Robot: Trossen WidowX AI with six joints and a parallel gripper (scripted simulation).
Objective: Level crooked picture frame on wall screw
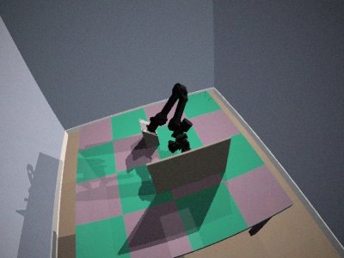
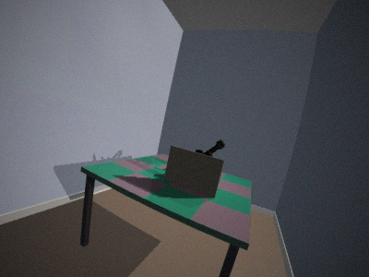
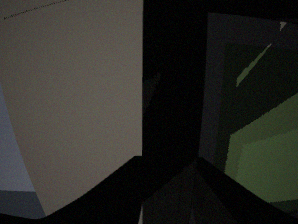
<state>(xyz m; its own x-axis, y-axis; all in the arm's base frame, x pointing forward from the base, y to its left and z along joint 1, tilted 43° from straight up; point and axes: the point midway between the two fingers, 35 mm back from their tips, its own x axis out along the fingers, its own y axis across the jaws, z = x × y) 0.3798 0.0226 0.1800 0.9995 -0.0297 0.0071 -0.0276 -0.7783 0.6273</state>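
The picture frame is 10 mm ahead of my gripper tip and 50 mm below it. The rest, counted from my gripper tip: wall panel: 20 mm ahead, 70 mm below.
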